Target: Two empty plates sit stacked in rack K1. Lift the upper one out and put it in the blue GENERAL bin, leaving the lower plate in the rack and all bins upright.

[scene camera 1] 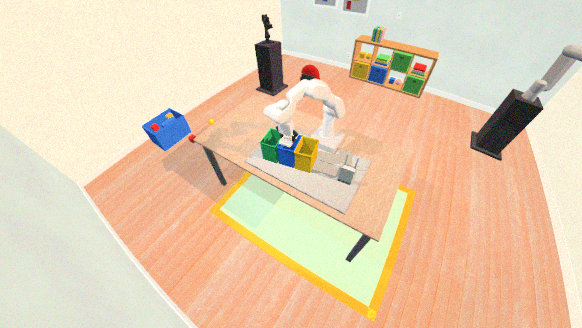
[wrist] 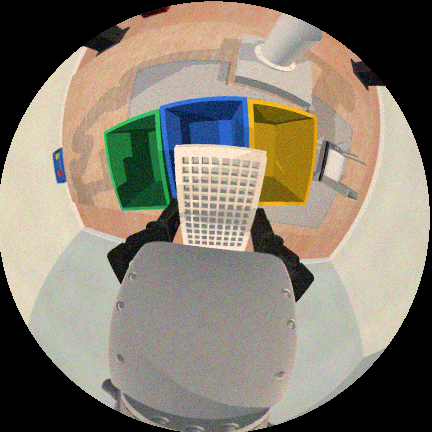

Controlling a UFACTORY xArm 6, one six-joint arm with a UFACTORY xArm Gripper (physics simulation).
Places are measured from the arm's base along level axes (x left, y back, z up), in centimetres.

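Pixels of known places: gripper, between the fingertips: [scene camera 1: 288, 139] [wrist: 216, 213]; arm's base, origin of its link: [scene camera 1: 326, 134] [wrist: 274, 57].
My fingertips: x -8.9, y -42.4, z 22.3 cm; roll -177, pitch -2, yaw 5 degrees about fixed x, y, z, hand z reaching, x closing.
Observation:
For each thing: its top centre in the pictures, then the offset to it from my fingertips. Level surfaces: height alone.
- white gridded plate, centre of its top: [wrist: 216, 210] [scene camera 1: 288, 137] dx -0.1, dy +0.8, dz +0.8 cm
- blue bin, centre of its top: [wrist: 205, 152] [scene camera 1: 289, 141] dx -2.8, dy +5.5, dz -7.5 cm
- green bin, centre of its top: [wrist: 131, 166] [scene camera 1: 272, 137] dx -15.9, dy +2.1, dz -7.5 cm
- yellow bin, centre of its top: [wrist: 286, 156] [scene camera 1: 306, 146] dx +9.9, dy +8.4, dz -7.5 cm
- Grey rack K1, centre of its top: [wrist: 358, 177] [scene camera 1: 350, 161] dx +41.0, dy +15.6, dz -10.7 cm
- grey perforated board, height of its surface: dz -25.7 cm
- wooden table, height of its surface: dz -26.8 cm
My gripper [scene camera 1: 287, 135] [wrist: 216, 213] is shut on a white gridded plate [scene camera 1: 286, 142] [wrist: 221, 190], its black fingers at the plate's two long sides. The plate is over the blue bin [scene camera 1: 286, 157] [wrist: 215, 127] and hides its near part in the wrist view. I cannot tell whether its lower end is below the rim. The blue bin stands upright between the green bin [scene camera 1: 270, 151] [wrist: 142, 170] and the yellow bin [scene camera 1: 304, 159] [wrist: 285, 155], both upright. Grey rack K1 [scene camera 1: 346, 174] [wrist: 324, 160] stands beyond the yellow bin, with a pale surface inside it.
The bins and rack stand on a grey perforated board [scene camera 1: 330, 192] [wrist: 300, 212] on the wooden table [scene camera 1: 370, 215]. The white arm's base [scene camera 1: 330, 141] [wrist: 275, 82] is behind the bins. A blue box [scene camera 1: 167, 132] [wrist: 58, 166] is beyond the table's far left end.

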